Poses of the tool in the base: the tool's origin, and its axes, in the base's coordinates. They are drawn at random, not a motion.
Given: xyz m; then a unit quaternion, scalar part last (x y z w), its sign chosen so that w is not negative.
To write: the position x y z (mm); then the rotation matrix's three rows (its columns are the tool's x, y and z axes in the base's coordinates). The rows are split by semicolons. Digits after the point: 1 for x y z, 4 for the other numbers.
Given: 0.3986, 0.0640, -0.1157, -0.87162, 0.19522, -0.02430, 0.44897
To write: 398.6, 64.0, -115.7; 0.9226, -0.3185, 0.2177; -0.3621, -0.5206, 0.7732; -0.1329, -0.7922, -0.5957
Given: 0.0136, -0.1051, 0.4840, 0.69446, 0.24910, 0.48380, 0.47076
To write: 13.6, -105.1, 484.0; 0.4078, -0.1095, 0.9065; 0.8015, -0.4327, -0.4128; 0.4374, 0.8949, -0.0886
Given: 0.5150, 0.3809, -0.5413, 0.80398, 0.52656, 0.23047, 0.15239
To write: 515.0, 380.9, -541.3; 0.3392, 0.7765, 0.5311; 0.9169, -0.3990, -0.0023; 0.2101, 0.4878, -0.8473
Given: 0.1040, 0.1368, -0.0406, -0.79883, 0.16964, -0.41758, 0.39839
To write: 104.0, 136.8, -40.6; 0.5937, 0.0617, 0.8023; -0.6037, -0.6250, 0.4948; 0.5320, -0.7782, -0.3338
